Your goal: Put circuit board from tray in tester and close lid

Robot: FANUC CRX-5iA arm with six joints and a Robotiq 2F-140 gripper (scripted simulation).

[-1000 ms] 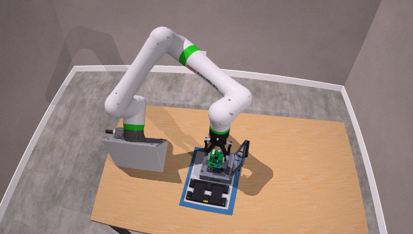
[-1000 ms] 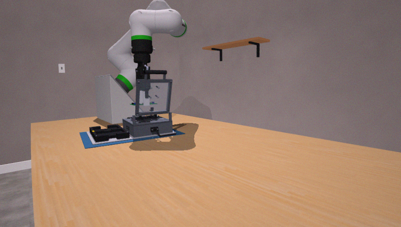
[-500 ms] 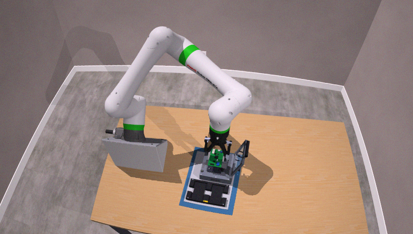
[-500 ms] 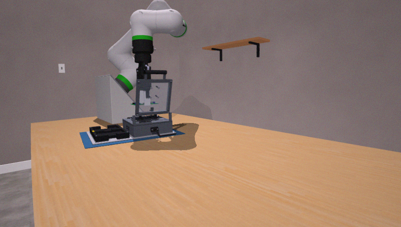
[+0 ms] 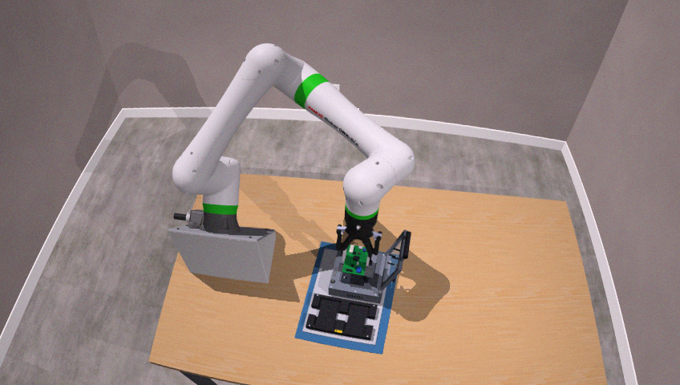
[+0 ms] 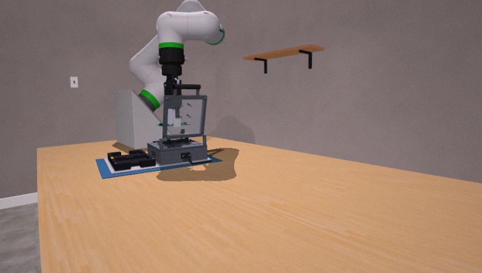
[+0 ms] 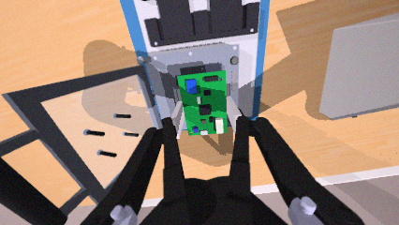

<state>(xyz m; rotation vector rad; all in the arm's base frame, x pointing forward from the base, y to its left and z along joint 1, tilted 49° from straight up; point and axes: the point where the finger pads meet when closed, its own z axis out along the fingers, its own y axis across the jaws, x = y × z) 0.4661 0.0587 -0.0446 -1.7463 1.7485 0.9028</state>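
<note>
The green circuit board is 2 cm below my hand. The rest, counted from my hand: tester lid 13 cm ahead, 1 cm to the right, 3 cm above.
</note>
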